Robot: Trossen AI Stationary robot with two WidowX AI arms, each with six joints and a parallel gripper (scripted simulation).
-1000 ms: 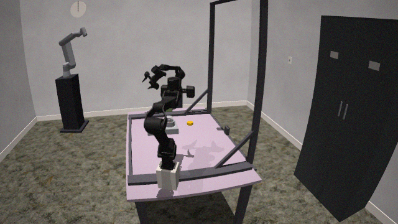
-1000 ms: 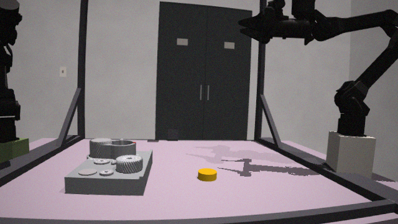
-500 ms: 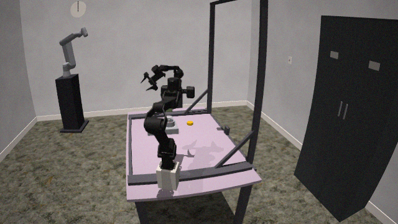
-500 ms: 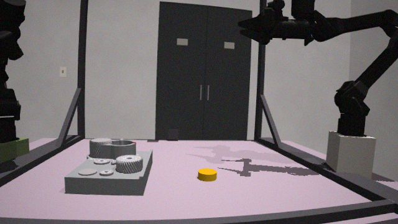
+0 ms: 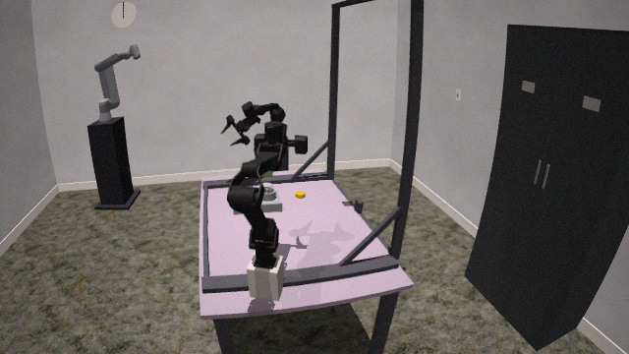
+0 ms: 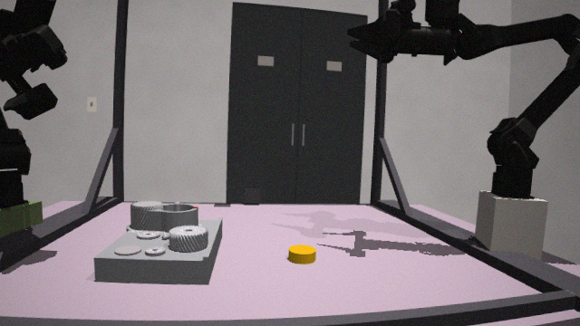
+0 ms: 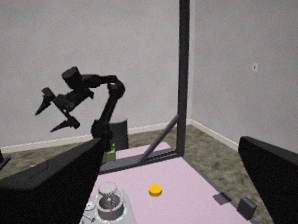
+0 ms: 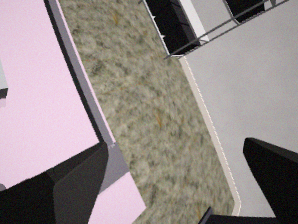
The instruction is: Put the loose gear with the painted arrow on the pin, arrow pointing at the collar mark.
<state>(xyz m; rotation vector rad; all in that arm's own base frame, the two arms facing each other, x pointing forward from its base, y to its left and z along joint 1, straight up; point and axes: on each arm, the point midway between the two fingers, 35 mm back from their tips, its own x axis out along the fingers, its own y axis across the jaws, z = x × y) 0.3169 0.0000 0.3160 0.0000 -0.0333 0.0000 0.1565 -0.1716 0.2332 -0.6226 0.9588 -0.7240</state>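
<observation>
My right gripper is now 28 cm to the right of the gear, 25 cm above it and 8 cm past it. Also, from my right hand: pin (26 cm below, 24 cm to the left, 13 cm behind).
</observation>
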